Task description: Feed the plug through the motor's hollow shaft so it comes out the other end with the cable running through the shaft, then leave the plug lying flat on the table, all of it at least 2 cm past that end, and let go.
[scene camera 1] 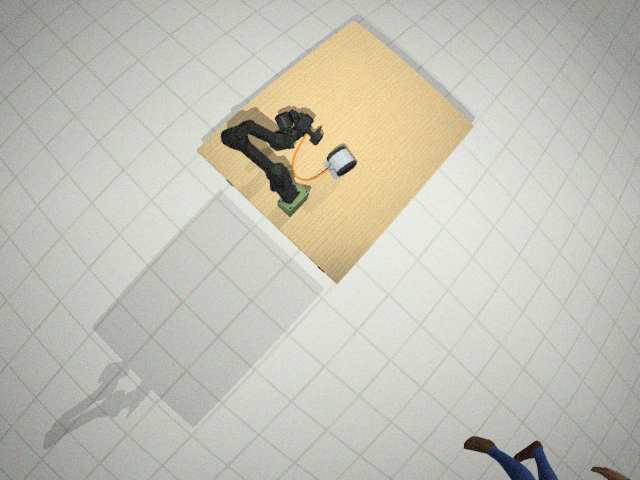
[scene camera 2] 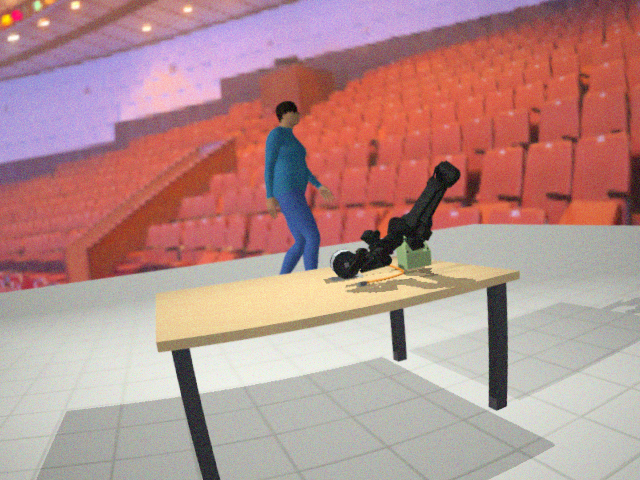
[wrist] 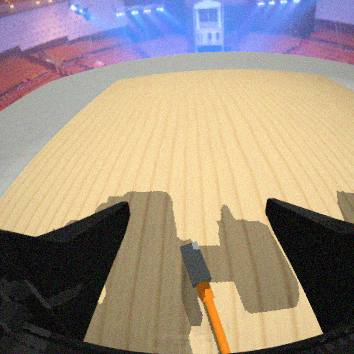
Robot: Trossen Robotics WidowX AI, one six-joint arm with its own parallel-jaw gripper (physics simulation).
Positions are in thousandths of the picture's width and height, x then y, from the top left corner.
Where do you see a grey plug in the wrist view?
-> At 558,764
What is my gripper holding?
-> Nothing.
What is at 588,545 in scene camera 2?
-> My gripper.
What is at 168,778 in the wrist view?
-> My gripper.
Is my gripper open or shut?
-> Open.
